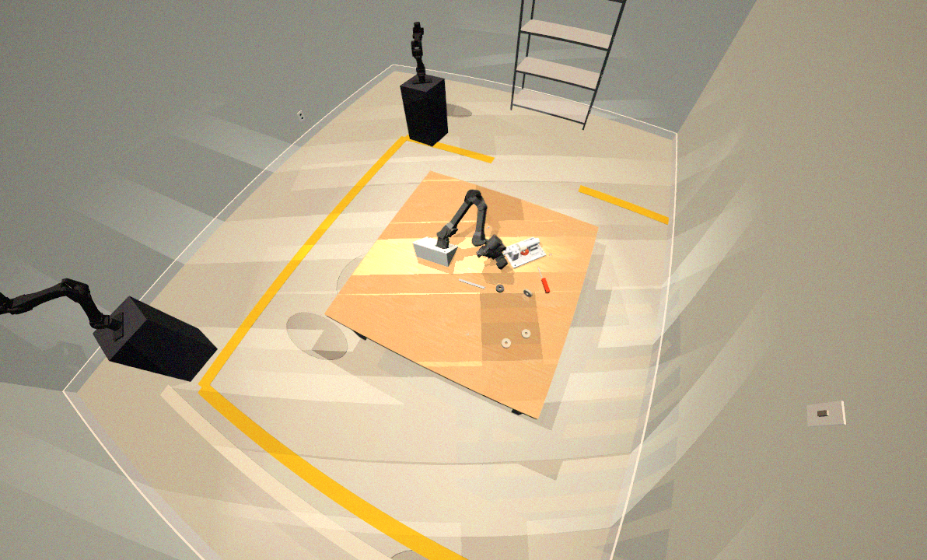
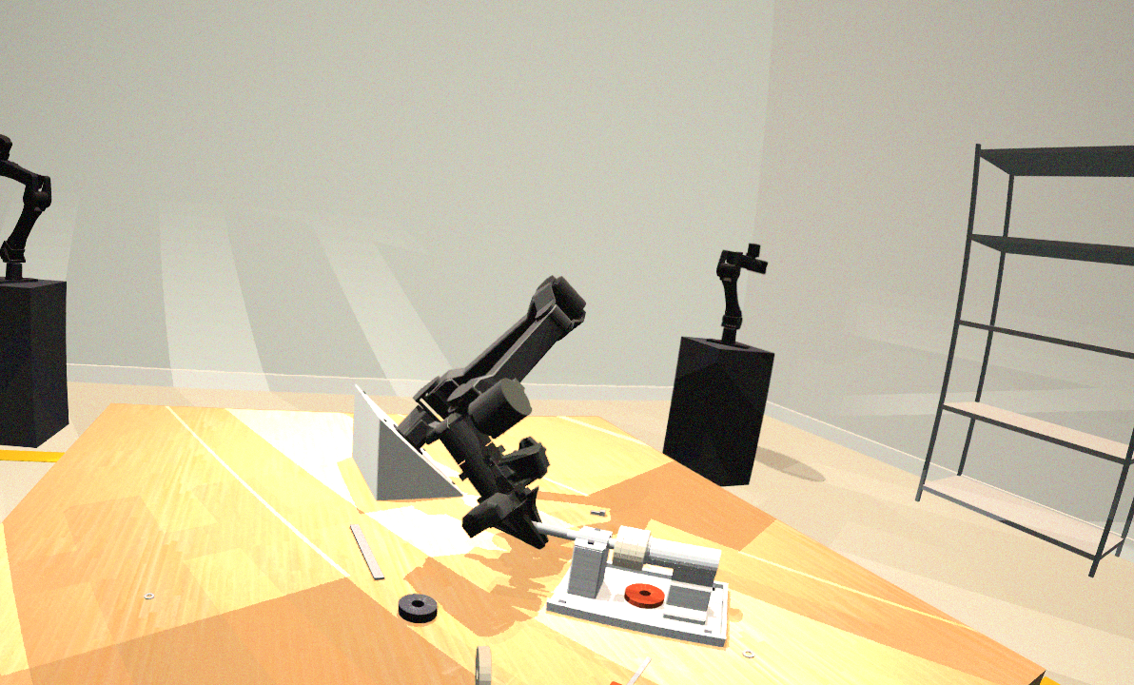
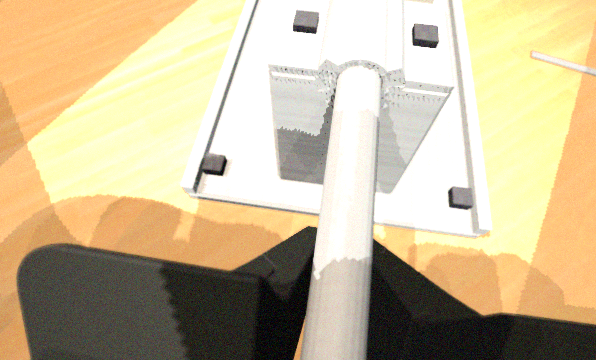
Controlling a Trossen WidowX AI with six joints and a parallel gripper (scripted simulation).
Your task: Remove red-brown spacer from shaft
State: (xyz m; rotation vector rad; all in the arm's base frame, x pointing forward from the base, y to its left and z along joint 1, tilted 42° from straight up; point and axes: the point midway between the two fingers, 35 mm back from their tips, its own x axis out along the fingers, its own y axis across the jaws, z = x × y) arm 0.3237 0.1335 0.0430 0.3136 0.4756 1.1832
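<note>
Right now my gripper tip is 40 mm to the right of the grey shaft, 30 mm short of it and 20 mm below it. Also, from my gripper tip: thin metal strip (230 mm to the right, 90 mm behind, 50 mm below); then red-brown spacer (120 mm to the left, 80 mm ahead, 40 mm below); then black ring (180 mm to the right, 70 mm ahead, 50 mm below).
</note>
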